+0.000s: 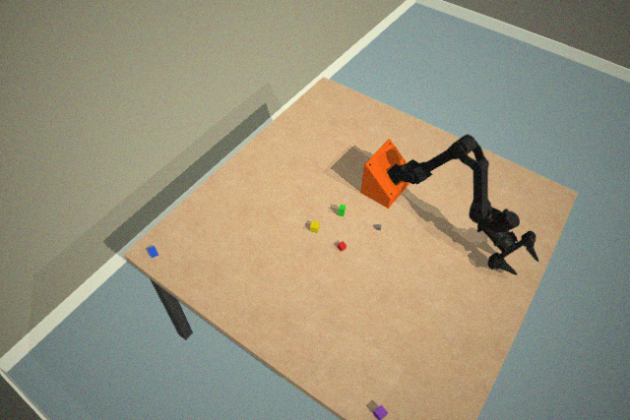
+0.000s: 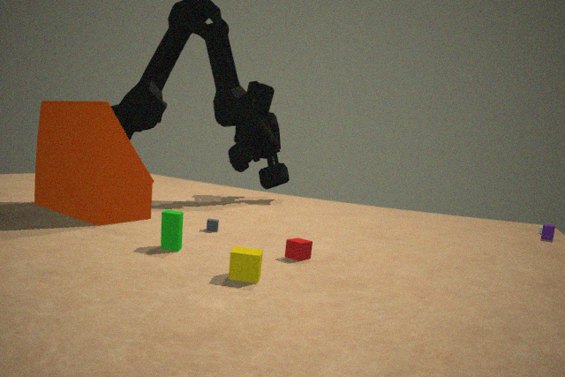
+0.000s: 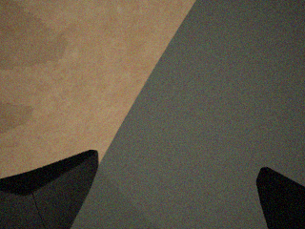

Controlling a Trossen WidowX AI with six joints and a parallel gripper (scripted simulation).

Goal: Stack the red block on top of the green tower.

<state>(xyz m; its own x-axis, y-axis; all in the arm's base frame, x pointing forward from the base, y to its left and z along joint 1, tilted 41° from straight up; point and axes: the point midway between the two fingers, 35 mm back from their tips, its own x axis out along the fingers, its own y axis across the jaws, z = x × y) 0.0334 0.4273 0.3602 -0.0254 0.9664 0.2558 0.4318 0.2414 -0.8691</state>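
Right now my gripper tip is 570 mm to the left of the red block, 320 mm short of it and 70 mm above it. From my gripper tip the other things lie so: purple block 700 mm ahead, 110 mm to the right, 60 mm below; yellow block 700 mm to the right, 320 mm ahead, 60 mm below; small grey block 520 mm to the right, 160 mm ahead, 70 mm below.
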